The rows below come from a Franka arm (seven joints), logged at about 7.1 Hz.
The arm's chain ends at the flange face. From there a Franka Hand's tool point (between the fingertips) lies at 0.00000 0.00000 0.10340 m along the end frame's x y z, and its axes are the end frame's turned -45 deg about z.
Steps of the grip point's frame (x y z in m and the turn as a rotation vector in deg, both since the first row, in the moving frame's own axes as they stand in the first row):
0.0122, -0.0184, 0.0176, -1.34, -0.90, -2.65
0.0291, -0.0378, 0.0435, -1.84, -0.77, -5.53
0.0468, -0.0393, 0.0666, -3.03, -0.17, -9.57
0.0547, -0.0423, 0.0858, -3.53, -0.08, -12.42
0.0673, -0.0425, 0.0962, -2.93, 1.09, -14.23
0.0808, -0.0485, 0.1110, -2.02, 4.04, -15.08
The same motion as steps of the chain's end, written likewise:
-0.0050, -0.0245, 0.0176, -1.58, 0.31, -2.65
-0.0077, -0.0506, 0.0436, -1.85, 0.76, -5.53
0.0013, -0.0646, 0.0667, -2.26, 2.02, -9.57
0.0039, -0.0727, 0.0860, -2.55, 2.44, -12.42
0.0122, -0.0793, 0.0964, -1.30, 2.84, -14.23
0.0155, -0.0879, 0.1113, 1.43, 4.29, -15.08

